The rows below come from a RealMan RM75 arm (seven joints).
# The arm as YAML. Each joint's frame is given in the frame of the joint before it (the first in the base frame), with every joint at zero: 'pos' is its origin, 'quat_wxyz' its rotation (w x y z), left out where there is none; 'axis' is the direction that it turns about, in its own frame. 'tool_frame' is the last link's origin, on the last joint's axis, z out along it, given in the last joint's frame.
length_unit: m
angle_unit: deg
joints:
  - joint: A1
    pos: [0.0, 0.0, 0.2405]
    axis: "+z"
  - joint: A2
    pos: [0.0, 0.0, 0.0]
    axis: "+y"
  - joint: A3
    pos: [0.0, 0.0, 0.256]
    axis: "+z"
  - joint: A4
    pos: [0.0, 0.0, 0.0]
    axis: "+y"
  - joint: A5
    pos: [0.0, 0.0, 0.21]
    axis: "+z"
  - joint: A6
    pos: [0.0, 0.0, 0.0]
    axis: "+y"
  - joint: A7
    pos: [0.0, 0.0, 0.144]
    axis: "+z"
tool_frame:
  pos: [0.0, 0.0, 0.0]
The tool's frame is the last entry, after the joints.
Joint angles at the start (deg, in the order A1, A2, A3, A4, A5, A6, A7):
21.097, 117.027, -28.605, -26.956, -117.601, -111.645, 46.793
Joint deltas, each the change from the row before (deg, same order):
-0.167, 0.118, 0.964, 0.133, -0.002, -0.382, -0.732
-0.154, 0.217, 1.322, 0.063, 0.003, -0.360, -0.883
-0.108, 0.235, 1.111, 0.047, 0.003, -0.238, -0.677
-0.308, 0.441, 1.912, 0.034, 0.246, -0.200, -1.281
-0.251, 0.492, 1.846, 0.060, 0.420, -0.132, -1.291
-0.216, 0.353, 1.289, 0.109, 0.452, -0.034, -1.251
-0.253, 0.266, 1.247, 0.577, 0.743, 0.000, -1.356
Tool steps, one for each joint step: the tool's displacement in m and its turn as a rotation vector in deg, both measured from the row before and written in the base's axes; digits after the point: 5 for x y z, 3 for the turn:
0.00012, -0.00094, 0.00094, 1.010, 0.594, 0.095
-0.00002, -0.00053, 0.00111, 1.433, 0.682, 0.060
-0.00017, -0.00032, 0.00057, 1.180, 0.578, -0.020
0.00030, -0.00050, 0.00107, 2.418, 0.907, -0.234
-0.00009, -0.00009, 0.00083, 2.531, 0.940, -0.244
0.00008, -0.00011, 0.00060, 2.141, 0.599, -0.093
0.00014, -0.00037, 0.00040, 2.267, 0.927, -0.265

